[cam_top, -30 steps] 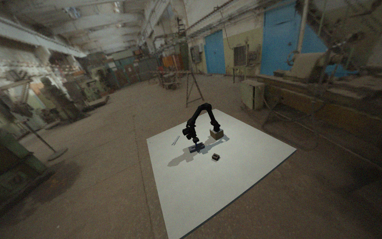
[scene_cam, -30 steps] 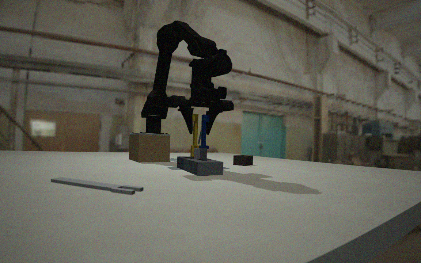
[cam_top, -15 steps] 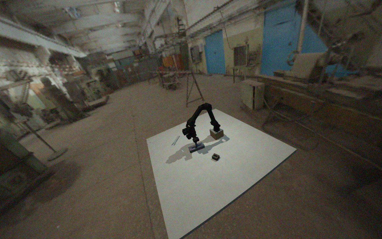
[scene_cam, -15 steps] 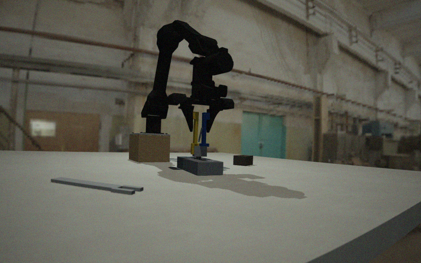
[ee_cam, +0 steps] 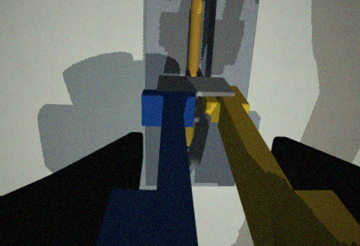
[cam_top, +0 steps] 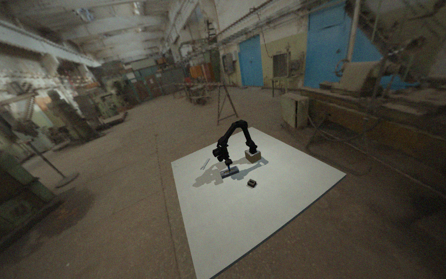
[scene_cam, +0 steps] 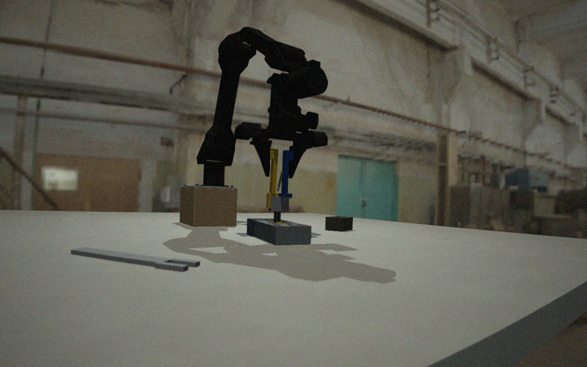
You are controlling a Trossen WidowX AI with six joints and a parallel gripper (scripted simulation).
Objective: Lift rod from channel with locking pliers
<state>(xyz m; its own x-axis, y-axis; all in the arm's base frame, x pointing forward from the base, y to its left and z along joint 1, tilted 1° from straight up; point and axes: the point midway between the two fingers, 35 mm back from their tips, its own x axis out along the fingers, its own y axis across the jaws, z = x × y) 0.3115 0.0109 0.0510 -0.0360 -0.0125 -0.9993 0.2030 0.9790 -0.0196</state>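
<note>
Right now my gripper tip is 110 mm above the grey channel block and 10 mm to the left of it. Also, from my gripper tip: dark holster (240 mm to the left, 110 mm below, 80 mm behind); then flat grey forked bar (310 mm to the right, 170 mm ahead, 120 mm below).
</note>
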